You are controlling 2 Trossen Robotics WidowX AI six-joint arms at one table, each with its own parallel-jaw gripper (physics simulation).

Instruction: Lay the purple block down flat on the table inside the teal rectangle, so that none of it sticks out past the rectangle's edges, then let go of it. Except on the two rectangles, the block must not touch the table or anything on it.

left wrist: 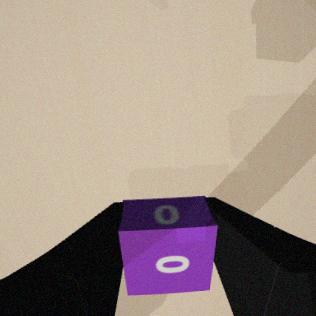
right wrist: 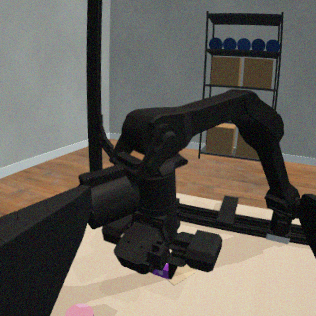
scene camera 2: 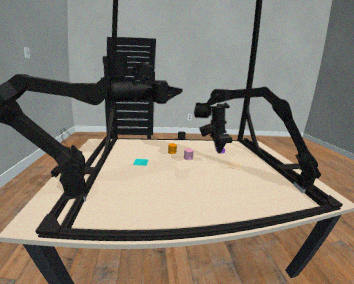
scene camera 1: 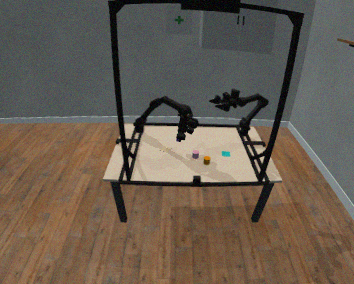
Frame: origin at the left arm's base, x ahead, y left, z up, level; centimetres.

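Seen in the pictures: left gripper, between the fingertips: [left wrist: 164, 210] [right wrist: 161, 274] [scene camera 2: 218, 151] [scene camera 1: 179, 140]; right gripper, between the fingertips: [right wrist: 198, 201] [scene camera 2: 175, 89] [scene camera 1: 212, 103]; left arm's base, origin of its link: [right wrist: 278, 229] [scene camera 2: 304, 184] [scene camera 1: 139, 131]; right arm's base, origin of its link: [scene camera 2: 75, 192] [scene camera 1: 243, 134].
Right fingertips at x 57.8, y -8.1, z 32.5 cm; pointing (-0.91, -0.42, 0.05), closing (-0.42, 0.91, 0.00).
Note:
Pixels of each thing's middle, then the offset from my right fingertips to it. "spot": a spot on its surface instead.
- purple block, middle of its body: [left wrist: 166, 245] [right wrist: 164, 266] dx -22.8, dy -11.4, dz -25.6 cm
- teal rectangle, a spot on its surface: [scene camera 2: 141, 162] [scene camera 1: 225, 153] spot: dx +13.3, dy -12.7, dz -34.3 cm
- pink cylinder, middle of its body: [scene camera 2: 188, 154] [scene camera 1: 195, 154] dx -9.5, dy -19.8, dz -32.1 cm
- orange cylinder, middle of its body: [scene camera 2: 172, 148] [scene camera 1: 206, 160] dx -1.4, dy -26.0, dz -32.2 cm
- pale tan rectangle, a spot on its surface: [right wrist: 182, 274] spot: dx -31.5, dy -10.7, dz -34.3 cm
My left gripper [scene camera 1: 180, 138] [scene camera 2: 220, 149] [right wrist: 161, 274] points down and is shut on the purple block [scene camera 1: 179, 139] [scene camera 2: 221, 150] [left wrist: 167, 251] [right wrist: 162, 271], a cube marked with a "0". It holds the block a little above the table, over bare table top in the left wrist view. The teal rectangle [scene camera 1: 225, 153] [scene camera 2: 141, 162] lies flat on the table, far off toward the right arm's side, with nothing on it. My right gripper [scene camera 1: 214, 103] [scene camera 2: 178, 91] is open and empty, held high above the table.
A pink cylinder [scene camera 1: 195, 154] [scene camera 2: 188, 154] [right wrist: 79, 310] and an orange cylinder [scene camera 1: 207, 160] [scene camera 2: 172, 148] stand between the block and the teal rectangle. A pale tan rectangle [right wrist: 182, 274] lies by the left gripper. Black rails [scene camera 2: 176, 232] frame the table. A small black camera block [scene camera 1: 197, 180] sits at one edge.

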